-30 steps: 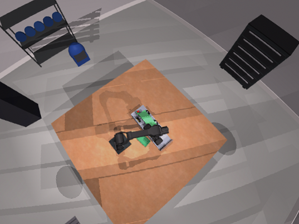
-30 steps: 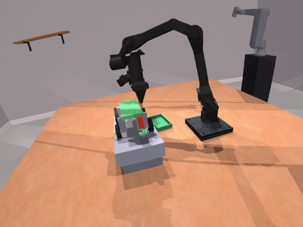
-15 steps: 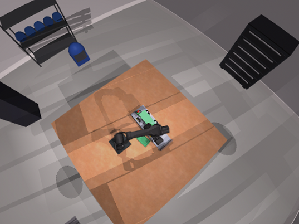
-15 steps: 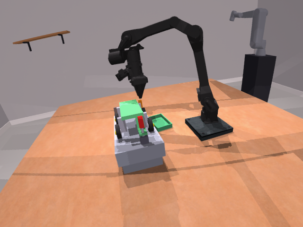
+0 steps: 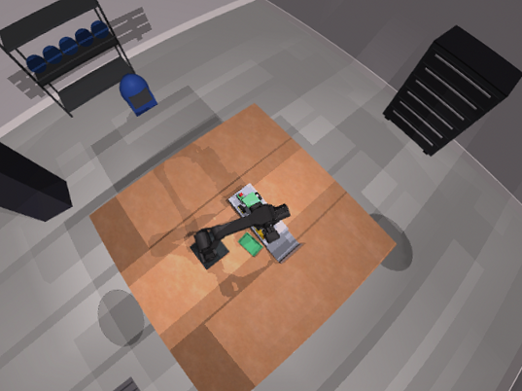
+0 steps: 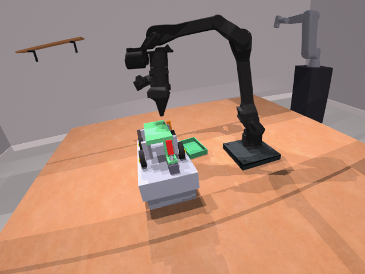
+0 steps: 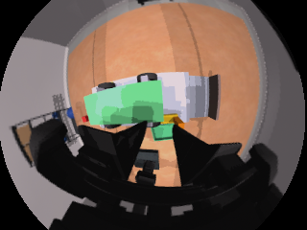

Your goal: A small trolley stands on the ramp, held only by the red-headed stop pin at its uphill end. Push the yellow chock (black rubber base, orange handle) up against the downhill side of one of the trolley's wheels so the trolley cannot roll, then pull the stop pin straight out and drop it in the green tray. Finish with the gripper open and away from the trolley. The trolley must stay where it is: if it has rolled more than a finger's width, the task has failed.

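Right now the red-headed stop pin is 200 mm to the left of my gripper tip, 40 mm below it and 20 mm behind it. Round my gripper tip: yellow chock 90 mm below, 20 mm to the right, 20 mm behind; green-topped trolley 90 mm to the left, 60 mm below, 20 mm ahead.
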